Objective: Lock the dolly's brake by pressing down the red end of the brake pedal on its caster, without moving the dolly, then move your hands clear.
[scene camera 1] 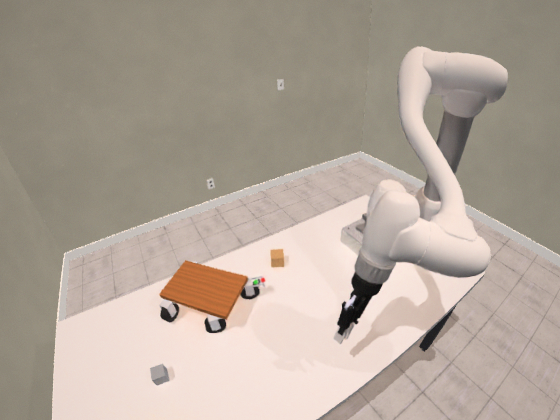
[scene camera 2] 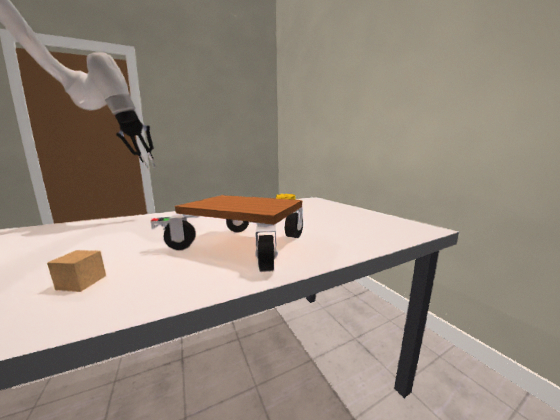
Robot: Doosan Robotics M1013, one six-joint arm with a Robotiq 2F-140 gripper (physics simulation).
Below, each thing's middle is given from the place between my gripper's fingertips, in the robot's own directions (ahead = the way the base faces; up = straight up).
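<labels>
Dolly (scene camera 2: 238, 211): 29 cm ahead of my hand, 49 cm to the right of it, 16 cm below it. Brown block (scene camera 2: 76, 271): 6 cm behind my hand, 56 cm to the right of it and 19 cm below it. With respect to the brake caster (scene camera 2: 175, 221), my gripper is 13 cm short of it, 44 cm to the left of it and 17 cm above it.
</labels>
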